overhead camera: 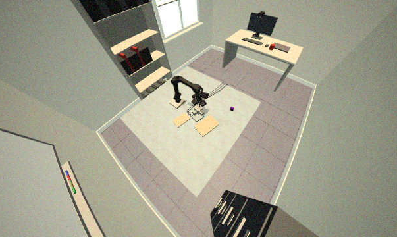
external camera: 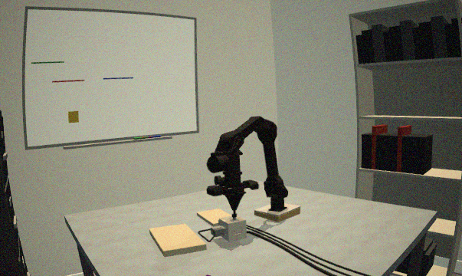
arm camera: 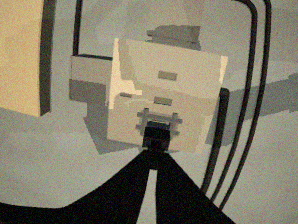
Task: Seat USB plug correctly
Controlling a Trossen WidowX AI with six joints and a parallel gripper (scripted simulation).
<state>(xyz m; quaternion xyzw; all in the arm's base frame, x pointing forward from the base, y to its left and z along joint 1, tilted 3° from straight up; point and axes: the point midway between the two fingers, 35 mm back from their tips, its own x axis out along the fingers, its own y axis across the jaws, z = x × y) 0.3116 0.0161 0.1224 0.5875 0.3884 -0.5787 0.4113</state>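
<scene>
Now: gripper tip 2 cm above the dark USB plug. Round my gripper tip: purple cube (34 cm ahead, 19 cm to the left, 10 cm below).
</scene>
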